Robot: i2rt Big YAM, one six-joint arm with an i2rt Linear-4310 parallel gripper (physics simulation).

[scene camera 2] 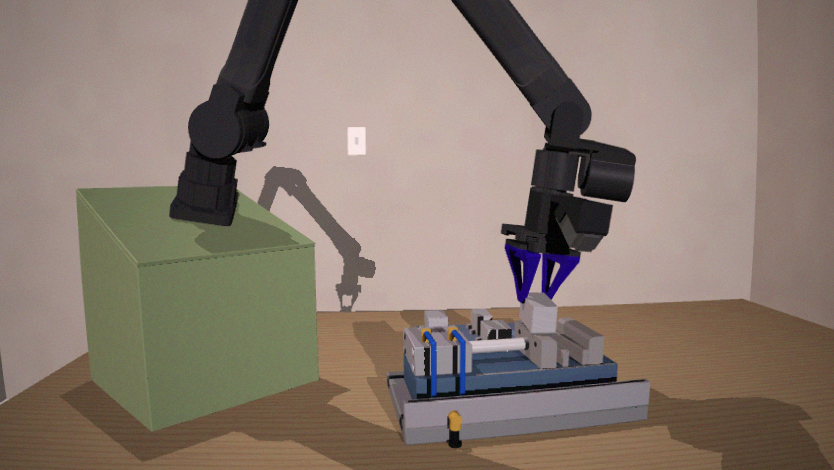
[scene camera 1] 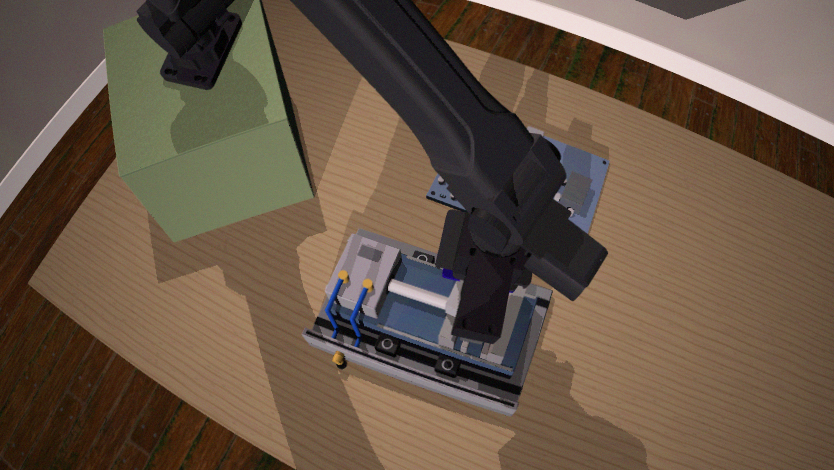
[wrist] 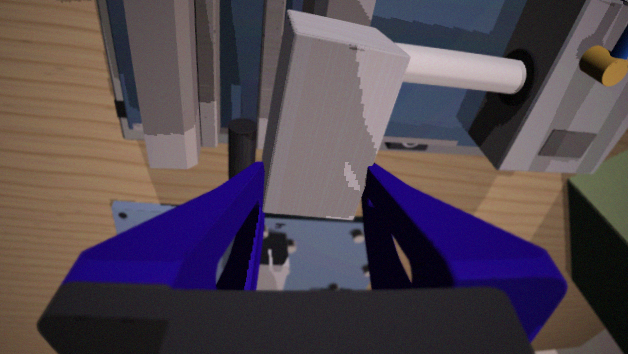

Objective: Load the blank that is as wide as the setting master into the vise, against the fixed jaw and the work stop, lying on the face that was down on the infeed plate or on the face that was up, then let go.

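Pixels of known places: gripper, fingertip midpoint: [scene camera 2: 533,302] [wrist: 313,176]; arm's base at its link origin: [scene camera 2: 205,208] [scene camera 1: 202,49].
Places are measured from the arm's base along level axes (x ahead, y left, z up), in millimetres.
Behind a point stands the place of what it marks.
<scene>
My gripper [scene camera 2: 534,296] @(x 432, y -199, z -128 mm) [wrist: 313,176] @(x 432, y -199, z -128 mm) has blue fingers and is shut on a grey rectangular blank [scene camera 2: 539,315] @(x 416, y -247, z -132 mm) [wrist: 325,120] @(x 431, y -228, z -119 mm). The blank is held near one end, above the moving jaw [scene camera 2: 543,349] of the vise [scene camera 1: 417,274] @(x 356, y -185, z -193 mm) [scene camera 2: 513,380] @(x 368, y -274, z -203 mm) [wrist: 430,110] @(x 358, y -186, z -193 mm); I cannot tell whether they touch. The fixed jaw [scene camera 2: 586,341] @(x 470, y -274, z -165 mm) [wrist: 162,75] is the long grey block on the far side of the jaw gap, apart from the blank. A black cylindrical pin [wrist: 242,150] @(x 460, y -191, z -157 mm), perhaps the work stop, stands at the gap's end. In scene camera 1 the arm hides the blank. I cannot identify the setting master.
A blue plate [scene camera 1: 595,180] @(x 593, y 61, z -245 mm) [wrist: 320,250] @(x 406, y -3, z -245 mm) with small fittings lies behind the vise. A white rod [scene camera 1: 417,293] @(x 366, y -221, z -168 mm) [scene camera 2: 496,345] @(x 367, y -227, z -173 mm) [wrist: 460,68] @(x 363, y -222, z -168 mm) joins the moving jaw to the cylinder block. Blue hoses [scene camera 1: 330,306] @(x 269, y -272, z -144 mm) [scene camera 2: 431,361] @(x 263, y -279, z -166 mm) rise there. A green box [scene camera 1: 215,186] @(x 41, y -138, z -145 mm) [scene camera 2: 227,332] @(x 34, y -143, z -152 mm) stands left.
</scene>
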